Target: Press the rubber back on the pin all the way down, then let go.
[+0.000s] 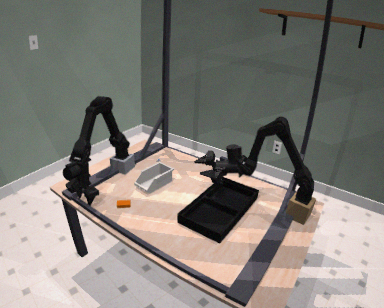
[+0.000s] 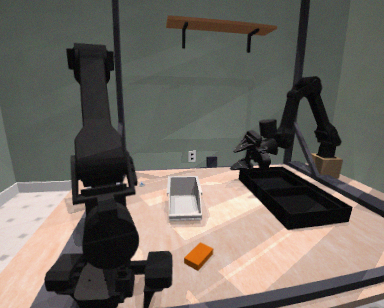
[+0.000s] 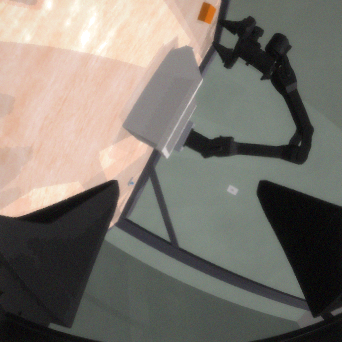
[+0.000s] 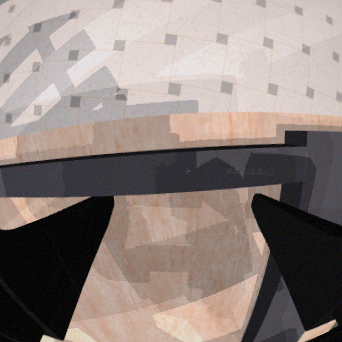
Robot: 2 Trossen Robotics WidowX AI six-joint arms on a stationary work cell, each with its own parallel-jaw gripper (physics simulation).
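Where they show: left gripper, fingertip midpoint: (image 1: 197,167) (image 2: 232,160) (image 3: 189,187); right gripper, fingertip midpoint: (image 1: 84,201) (image 3: 214,31) (image 4: 184,199); left arm's base, origin of the base link: (image 1: 303,199) (image 2: 326,156); right arm's base, origin of the base link: (image 1: 121,156) (image 3: 187,136).
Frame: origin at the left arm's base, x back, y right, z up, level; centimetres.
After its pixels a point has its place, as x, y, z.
No rubber on a pin can be made out for certain. A tiny blue item (image 1: 158,160) @(-83.6, -10.5, -8.8) (image 2: 142,184) @(-84.0, -9.6, -9.3) (image 3: 131,182) lies at the back of the table, beyond the grey bin; it is too small to identify. An orange block (image 1: 123,204) @(-63.0, -51.3, -7.8) (image 2: 199,256) @(-64.1, -51.6, -7.8) (image 3: 206,13) @(-62.3, -48.0, -7.9) lies flat near the table's front edge. My left gripper (image 1: 199,167) @(-49.6, -16.4, 3.0) (image 2: 234,159) @(-49.6, -16.4, 3.0) (image 3: 189,187) @(-49.6, -16.4, 3.0) is open and empty, above the table near the far end of the black tray, apart from the blue item. My right gripper (image 1: 81,198) @(-78.6, -63.5, -9.0) (image 4: 184,199) @(-78.6, -63.5, -9.0) is open and empty at the table's front left corner, left of the orange block.
A grey open bin (image 1: 161,179) @(-62.7, -27.6, -4.7) (image 2: 185,217) @(-66.9, -37.4, -7.0) (image 3: 165,100) @(-62.7, -26.4, -5.2) stands between the arms. A black two-compartment tray (image 1: 199,233) @(-27.4, -39.9, -9.2) (image 2: 320,220) @(-28.4, -40.0, -7.5) lies to its right. Dark frame beams (image 1: 145,245) @(-36.5, -60.9, -7.4) (image 4: 100,175) @(-74.1, -65.1, -7.4) run along the table edges, with uprights (image 1: 167,75) @(-94.1, 6.4, 37.8) at the back.
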